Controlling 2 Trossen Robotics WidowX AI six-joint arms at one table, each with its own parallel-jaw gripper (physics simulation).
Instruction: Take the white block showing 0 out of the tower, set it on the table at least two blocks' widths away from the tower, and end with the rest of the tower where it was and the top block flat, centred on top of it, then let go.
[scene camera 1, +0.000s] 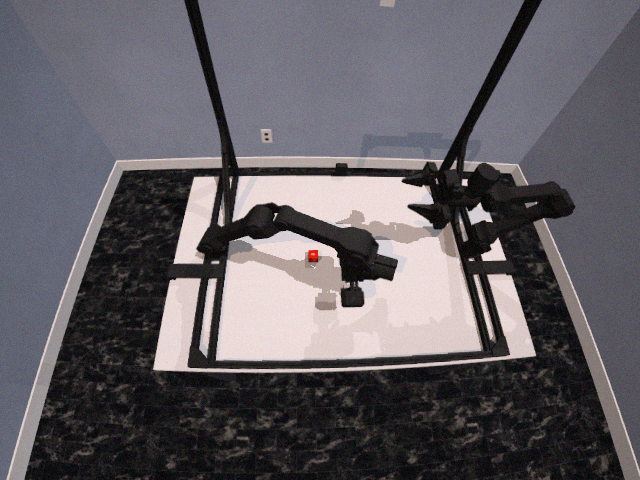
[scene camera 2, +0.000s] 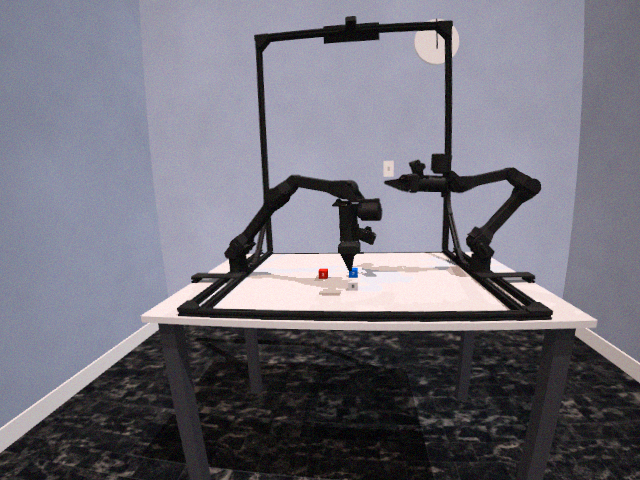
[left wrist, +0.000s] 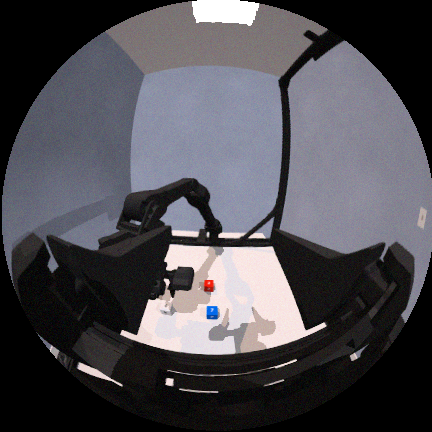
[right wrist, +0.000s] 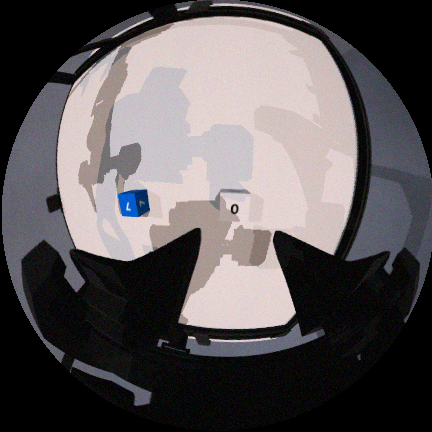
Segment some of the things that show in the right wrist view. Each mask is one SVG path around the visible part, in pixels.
My right gripper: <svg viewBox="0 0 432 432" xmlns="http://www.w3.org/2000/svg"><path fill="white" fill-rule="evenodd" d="M21 259L23 291L43 338L81 362L112 372L150 391L150 400L146 404L134 405L132 391L111 380L91 375L72 366L70 373L104 399L131 413L163 424L198 430L237 430L276 423L311 410L342 392L359 379L394 341L405 324L403 319L411 308L419 278L419 262L405 247L396 254L391 264L393 269L388 274L383 266L390 251L348 261L281 230L275 230L272 242L292 299L301 336L322 328L325 334L308 342L268 353L207 356L157 346L159 339L172 342L198 257L201 241L199 227L128 261L96 255L77 248L70 249L70 258L85 281L77 292L64 277L66 265L58 251L44 239Z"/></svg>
A blue block showing 7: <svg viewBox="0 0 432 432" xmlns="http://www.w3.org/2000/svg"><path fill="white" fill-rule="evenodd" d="M147 189L134 189L117 194L122 216L138 217L150 210Z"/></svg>
